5 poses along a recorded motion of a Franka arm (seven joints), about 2.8 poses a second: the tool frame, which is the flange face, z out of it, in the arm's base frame.
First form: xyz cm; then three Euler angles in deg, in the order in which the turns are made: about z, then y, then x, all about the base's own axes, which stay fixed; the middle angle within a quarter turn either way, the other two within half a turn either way.
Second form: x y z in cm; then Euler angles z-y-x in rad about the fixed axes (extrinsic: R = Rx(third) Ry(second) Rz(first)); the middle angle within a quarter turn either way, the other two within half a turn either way. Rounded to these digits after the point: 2 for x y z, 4 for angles.
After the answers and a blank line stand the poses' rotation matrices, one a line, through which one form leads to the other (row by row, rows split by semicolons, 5 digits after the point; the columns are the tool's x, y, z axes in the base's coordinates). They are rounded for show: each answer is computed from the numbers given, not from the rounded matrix.
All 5 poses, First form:
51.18, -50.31, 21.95, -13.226, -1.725, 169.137
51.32, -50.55, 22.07, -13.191, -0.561, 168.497
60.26, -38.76, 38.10, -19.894, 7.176, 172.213
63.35, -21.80, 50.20, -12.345, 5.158, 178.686
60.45, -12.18, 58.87, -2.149, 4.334, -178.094
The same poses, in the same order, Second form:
51.18, -50.31, 21.95, -0.2308, -0.0301, 2.9520
51.32, -50.55, 22.07, -0.2302, -0.0098, 2.9408
60.26, -38.76, 38.10, -0.3472, 0.1252, 3.0057
63.35, -21.80, 50.20, -0.2155, 0.0900, 3.1187
60.45, -12.18, 58.87, -0.0375, 0.0756, -3.1083

0.97303 0.22869 -0.03010; 0.21917 -0.95733 -0.18838; -0.07190 0.17670 -0.98164
0.97357 0.22819 -0.00979; 0.22171 -0.95450 -0.19941; -0.05485 0.19197 -0.97987
0.93296 0.33762 0.12492; 0.35306 -0.92589 -0.13443; 0.07027 0.16952 -0.98302
0.97292 0.21293 0.08990; 0.21576 -0.97618 -0.02284; 0.08290 0.04162 -0.99569
0.99644 0.03739 0.07557; 0.03497 -0.99884 0.03316; 0.07672 -0.03040 -0.99659

